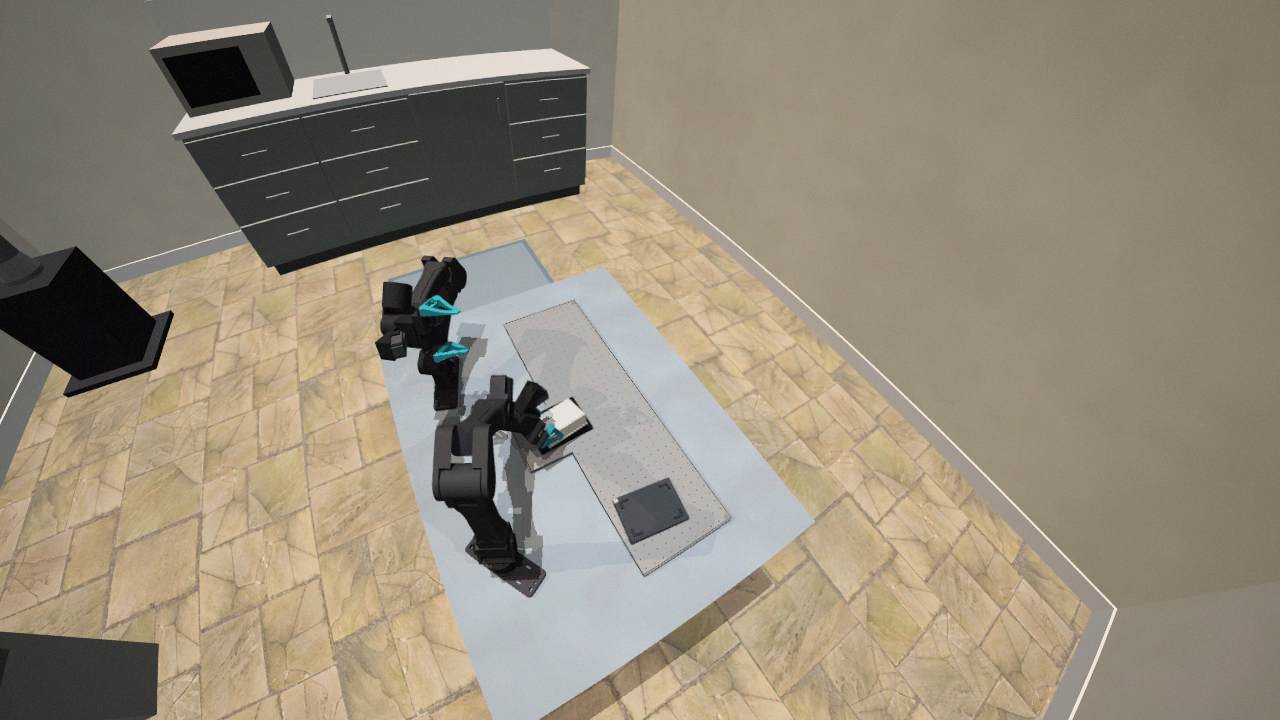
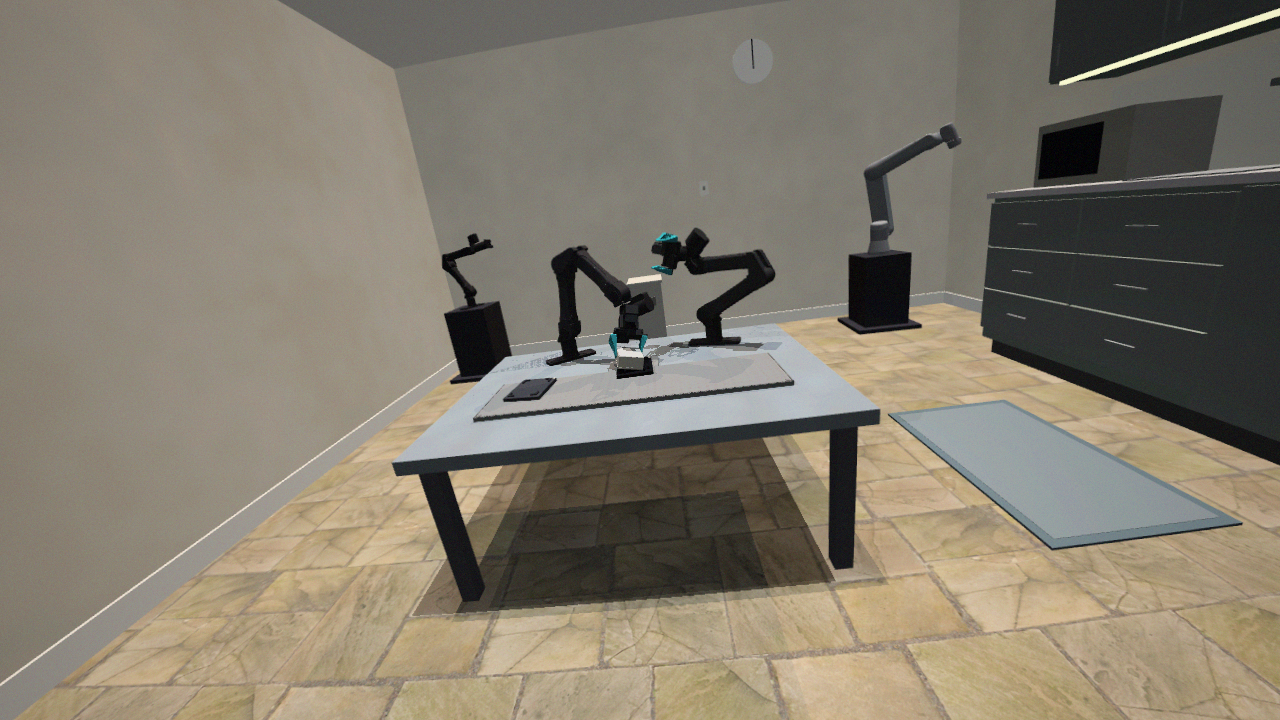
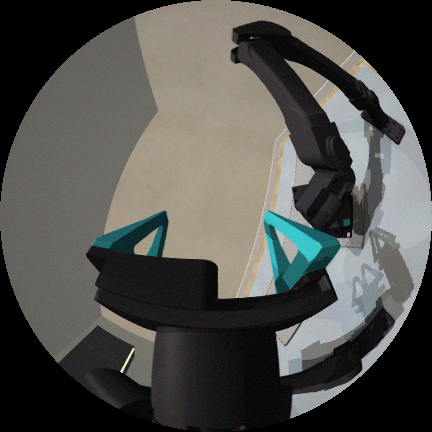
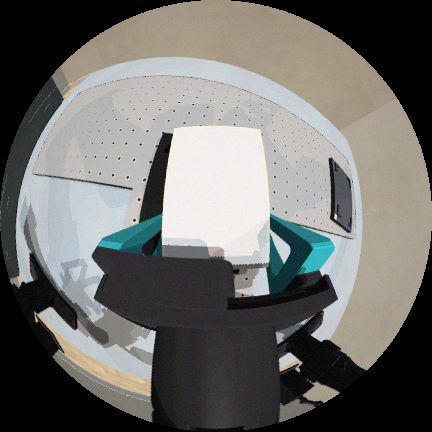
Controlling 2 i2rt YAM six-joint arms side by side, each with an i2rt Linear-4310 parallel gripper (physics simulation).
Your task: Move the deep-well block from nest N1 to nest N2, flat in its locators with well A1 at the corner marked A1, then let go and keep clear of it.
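Places are measured from the left arm's base along level axes (x ahead, y left, z up), in metres.
Where they show: left gripper, between the fingertips: (image 1: 463, 331) (image 2: 654, 254) (image 3: 215, 215); right gripper, between the fingertips: (image 1: 553, 427) (image 4: 215, 215); left arm's base, origin of its link: (image 1: 447, 383) (image 2: 714, 342) (image 4: 48, 290); right arm's base, origin of its link: (image 1: 505, 562) (image 2: 571, 358) (image 4: 294, 338).
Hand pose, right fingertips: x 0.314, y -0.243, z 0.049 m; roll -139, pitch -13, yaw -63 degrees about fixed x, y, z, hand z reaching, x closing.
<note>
Things, the pixels of their centre, and the offset from my right fingertips. Level surfaces: height alone.
- white deep-well block, middle of its body: (image 4: 215, 192) (image 1: 559, 422) (image 2: 629, 357) dx +0.017, dy +0.010, dz +0.006 m
- black nest N1, middle of its body: (image 4: 196, 196) (image 1: 557, 423) (image 3: 331, 217) (image 2: 634, 365) dx +0.013, dy +0.024, dz -0.025 m
- dark nest N2, middle of its body: (image 1: 651, 509) (image 4: 343, 194) (image 2: 530, 388) dx +0.211, dy -0.269, dz -0.027 m
- small white corner mark, middle of its body: (image 4: 335, 216) (image 1: 615, 500) dx +0.126, dy -0.229, dz -0.024 m
- grey perforated plate, height of its surface: dz -0.035 m
- pale blue table, height of its surface: dz -0.049 m
The white deep-well block (image 1: 567, 417) (image 2: 630, 360) (image 4: 216, 185) is between the fingers of my right gripper (image 2: 629, 350) (image 4: 215, 215), which is shut on it. The block is over the black nest N1 (image 1: 578, 435) (image 2: 637, 372) (image 4: 155, 182), apparently slightly raised; the exact gap is hard to tell. Its well A1 cannot be made out. The dark nest N2 (image 1: 650, 511) (image 2: 529, 388) (image 4: 342, 195) holds no block and has a small white corner mark (image 1: 616, 499) (image 4: 335, 217). My left gripper (image 1: 461, 331) (image 2: 661, 254) (image 3: 215, 215) is open and empty, high above the table, away from the block.
The grey perforated plate (image 1: 608, 385) (image 2: 707, 380) (image 4: 110, 150) lies under both nests on the pale blue table (image 1: 716, 429) (image 2: 805, 402). The right arm (image 1: 463, 465) (image 2: 568, 295) (image 3: 310, 120) stands beside the left arm (image 2: 729, 264). A counter (image 1: 447, 152) stands behind them.
</note>
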